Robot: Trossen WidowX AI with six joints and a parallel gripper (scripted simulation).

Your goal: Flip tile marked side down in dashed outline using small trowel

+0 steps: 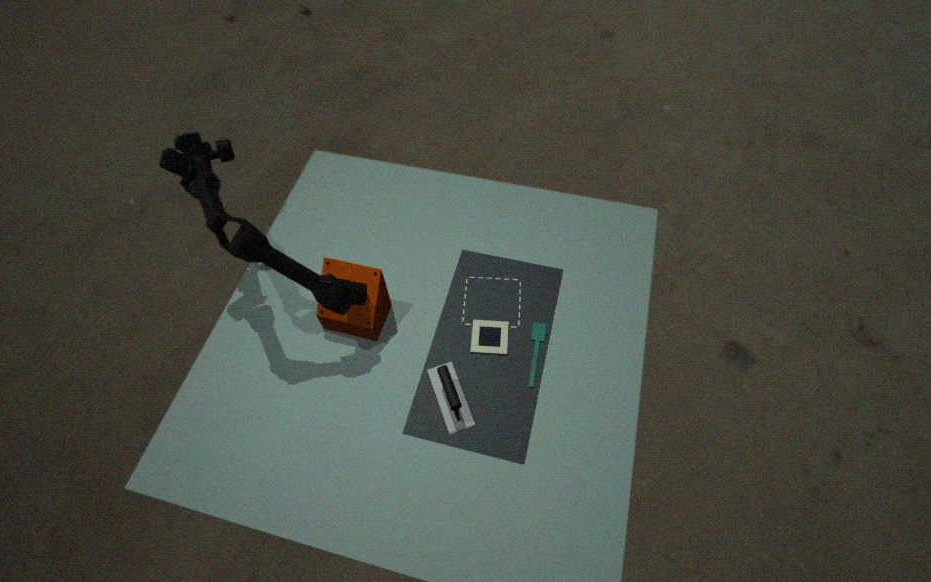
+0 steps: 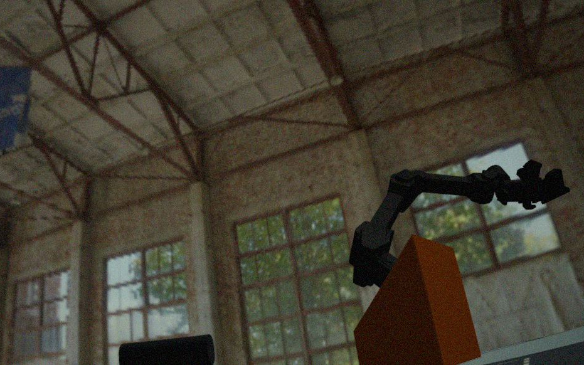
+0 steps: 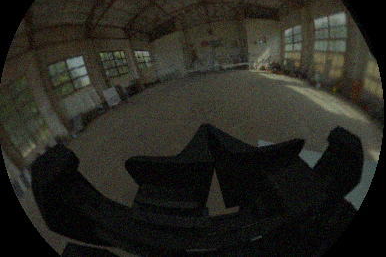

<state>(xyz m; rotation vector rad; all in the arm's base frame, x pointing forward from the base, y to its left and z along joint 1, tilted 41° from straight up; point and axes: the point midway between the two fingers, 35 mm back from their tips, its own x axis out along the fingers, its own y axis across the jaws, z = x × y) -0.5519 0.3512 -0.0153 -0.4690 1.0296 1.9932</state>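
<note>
My gripper tip is now 92 cm short of the small trowel, 51 cm to the left of it and 30 cm above it. The rest, counted from my gripper tip: tile (97 cm ahead, 34 cm below, 29 cm to the right); teal spatula-like tool (112 cm ahead, 34 cm below, 29 cm to the right); dark mat (98 cm ahead, 36 cm below, 31 cm to the right).
</note>
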